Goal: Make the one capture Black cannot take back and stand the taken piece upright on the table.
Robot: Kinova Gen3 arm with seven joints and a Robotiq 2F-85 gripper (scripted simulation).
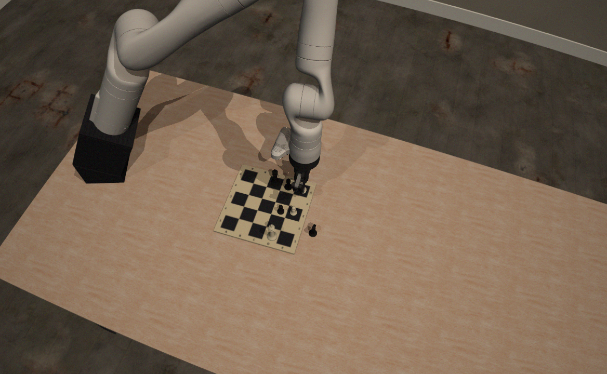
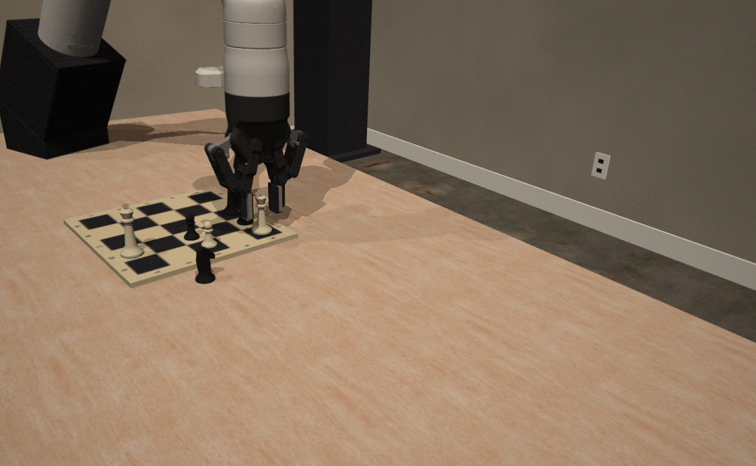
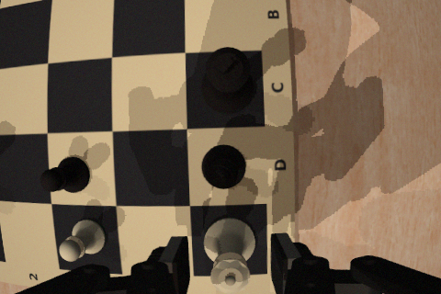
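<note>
The white queen is 10 mm below my hand. Also, from my hand: black pawn (80 mm to the right, 40 mm behind, 30 mm below); then white pawn (70 mm to the right, 30 mm below); then black king (80 mm behind, 10 mm below).
</note>
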